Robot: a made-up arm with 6 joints.
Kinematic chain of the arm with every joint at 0, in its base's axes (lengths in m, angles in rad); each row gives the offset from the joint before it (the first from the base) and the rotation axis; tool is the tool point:
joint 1: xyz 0 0 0.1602 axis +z
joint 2: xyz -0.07 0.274 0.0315 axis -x
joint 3: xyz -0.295 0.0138 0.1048 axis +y
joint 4: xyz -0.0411 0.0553 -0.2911 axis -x
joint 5: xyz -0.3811 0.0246 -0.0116 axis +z
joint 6: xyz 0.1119 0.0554 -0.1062 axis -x
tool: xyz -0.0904 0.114 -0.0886
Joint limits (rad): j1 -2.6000..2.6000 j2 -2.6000..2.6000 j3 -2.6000..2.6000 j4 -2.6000..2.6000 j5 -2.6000..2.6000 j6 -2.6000..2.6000
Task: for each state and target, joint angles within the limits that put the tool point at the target. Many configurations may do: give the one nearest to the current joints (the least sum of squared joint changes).
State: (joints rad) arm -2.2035 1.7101 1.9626 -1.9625 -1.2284 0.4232
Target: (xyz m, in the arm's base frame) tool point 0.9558 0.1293 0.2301
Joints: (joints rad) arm -1.9548 0.9154 1.8721 -1.7524 -1.3225 0.5627
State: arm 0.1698 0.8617 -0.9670 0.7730 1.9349 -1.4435
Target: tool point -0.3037 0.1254 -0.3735
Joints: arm 0.0259 0.3658 -1.1492 0.7218 1.6489 -1.2755
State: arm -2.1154 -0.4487 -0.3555 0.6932 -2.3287 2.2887
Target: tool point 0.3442 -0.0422 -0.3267
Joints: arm -2.0781 -0.1024 -1.1936 0.8544 -2.3779 2.1850
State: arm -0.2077 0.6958 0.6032 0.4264 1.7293 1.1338
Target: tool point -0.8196 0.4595 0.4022
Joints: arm -0.2828 0.5099 0.8529 1.3771 1.5691 1.4870
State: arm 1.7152 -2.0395 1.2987 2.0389 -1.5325 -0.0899
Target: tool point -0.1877 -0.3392 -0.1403
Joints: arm 1.1662 -2.3441 1.9445 2.3073 -1.7529 0.0853
